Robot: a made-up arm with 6 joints.
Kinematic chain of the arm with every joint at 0, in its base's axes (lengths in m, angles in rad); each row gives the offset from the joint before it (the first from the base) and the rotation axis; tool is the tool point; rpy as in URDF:
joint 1: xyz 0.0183 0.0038 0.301 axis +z
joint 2: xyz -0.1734 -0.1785 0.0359 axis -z
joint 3: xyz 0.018 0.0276 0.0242 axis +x
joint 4: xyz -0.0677 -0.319 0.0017 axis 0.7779 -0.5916 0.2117
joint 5: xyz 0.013 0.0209 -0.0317 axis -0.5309 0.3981 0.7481
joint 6: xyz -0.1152 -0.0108 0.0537 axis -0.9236 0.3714 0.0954
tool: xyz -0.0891 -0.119 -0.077 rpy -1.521 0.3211 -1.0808
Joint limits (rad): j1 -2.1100..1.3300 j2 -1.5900..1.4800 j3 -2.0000..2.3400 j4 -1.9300..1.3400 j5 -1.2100..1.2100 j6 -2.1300..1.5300
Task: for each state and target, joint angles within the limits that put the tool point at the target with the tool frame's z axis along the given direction. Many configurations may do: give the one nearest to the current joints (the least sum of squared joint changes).
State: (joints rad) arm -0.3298 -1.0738 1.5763 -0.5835 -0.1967 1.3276
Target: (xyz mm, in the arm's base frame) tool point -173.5 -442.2 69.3 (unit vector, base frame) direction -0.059 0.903 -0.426
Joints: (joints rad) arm -0.1770 -0.7557 1.3188 -0.1672 0.1838 1.5300
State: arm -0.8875 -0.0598 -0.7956 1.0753 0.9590 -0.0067
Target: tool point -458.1 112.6 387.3 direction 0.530 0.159 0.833
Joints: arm -1.5990 -0.4560 -0.6651 1.3400 0.5247 -0.8333
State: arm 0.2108 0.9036 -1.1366 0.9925 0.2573 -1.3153
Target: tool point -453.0 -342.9 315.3 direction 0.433 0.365 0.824
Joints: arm 0.1326 1.1709 -0.3235 1.3400 1.0881 -1.0595
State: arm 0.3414 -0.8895 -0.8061 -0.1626 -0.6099 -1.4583
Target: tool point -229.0 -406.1 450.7 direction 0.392 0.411 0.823
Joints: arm 0.0950 -0.1334 -0.9858 -0.1275 -0.3728 -1.4413
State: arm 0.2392 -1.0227 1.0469 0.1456 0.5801 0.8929
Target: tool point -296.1 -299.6 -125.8 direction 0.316 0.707 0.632
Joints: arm -0.2453 -0.9940 1.4002 0.2726 0.2967 0.4155
